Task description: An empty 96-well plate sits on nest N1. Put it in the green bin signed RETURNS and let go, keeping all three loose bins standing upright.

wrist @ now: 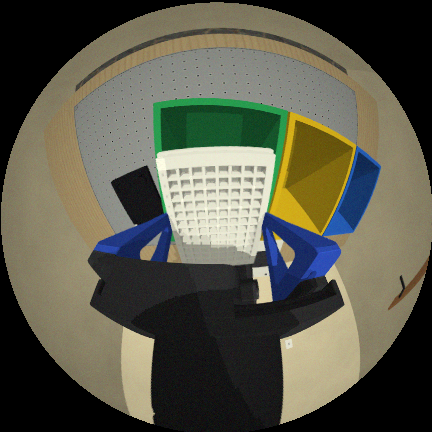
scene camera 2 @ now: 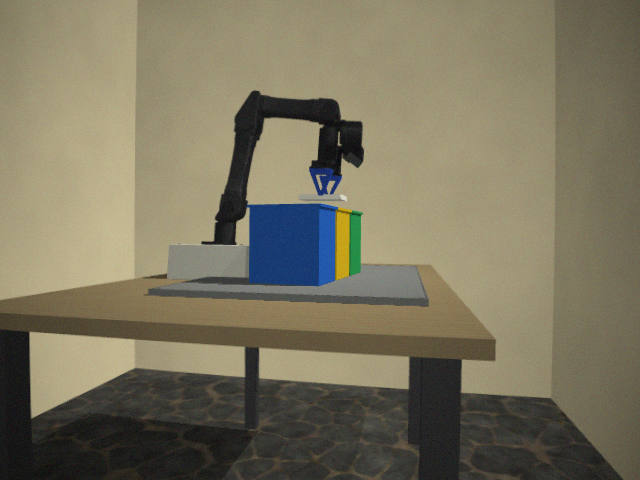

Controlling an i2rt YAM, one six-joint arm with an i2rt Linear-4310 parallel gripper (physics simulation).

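Places are measured from the arm's base along level axes (x ahead, y left, z up), in centimetres.
Pixels of known places: gripper, fingertip midpoint: (wrist: 216, 217) (scene camera 2: 324, 197); arm's base at its link origin: (scene camera 2: 224, 248).
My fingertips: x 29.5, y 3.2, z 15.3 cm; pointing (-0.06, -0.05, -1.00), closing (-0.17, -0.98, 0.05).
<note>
For each thing: its top centre in the pictures, then the offset to it from my fingertips. Level surfaces: height alone.
- white 96-well plate at its top centre: (wrist: 217, 226) (scene camera 2: 323, 195) dx -0.5, dy +0.0, dz +0.7 cm
- green bin at its top centre: (wrist: 217, 182) dx +1.1, dy -0.5, dz -4.3 cm
- yellow bin at its top centre: (wrist: 315, 190) (scene camera 2: 312, 209) dx -1.6, dy -13.5, dz -4.3 cm
- blue bin at its top centre: (wrist: 358, 198) (scene camera 2: 293, 205) dx -4.4, dy -26.5, dz -4.3 cm
- black block at its top centre: (wrist: 137, 201) dx -7.1, dy +20.9, dz -20.6 cm
- grey perforated board at its surface level: dz -22.2 cm
The white 96-well plate (scene camera 2: 322, 197) (wrist: 217, 200) is held between the blue fingers of my gripper (scene camera 2: 326, 193) (wrist: 216, 217), which is shut on its two sides. In the scene view the plate is nearly level, a little above the height of the bin rims. In the wrist view it covers the near part of the green bin (wrist: 220, 103), whose far part shows open beyond it. The green bin (scene camera 2: 355, 242) stands upright at the far end of the row in the scene view. Its RETURNS sign and nest N1 cannot be made out.
The yellow bin (scene camera 2: 342, 242) (wrist: 320, 170) stands upright beside the green one, and the blue bin (scene camera 2: 284, 245) (wrist: 361, 190) upright beside the yellow. A black block (wrist: 136, 194) lies left of the green bin on the grey perforated board (scene camera 2: 382, 289) (wrist: 115, 135). A white box (scene camera 2: 204, 260) stands near the arm's base.
</note>
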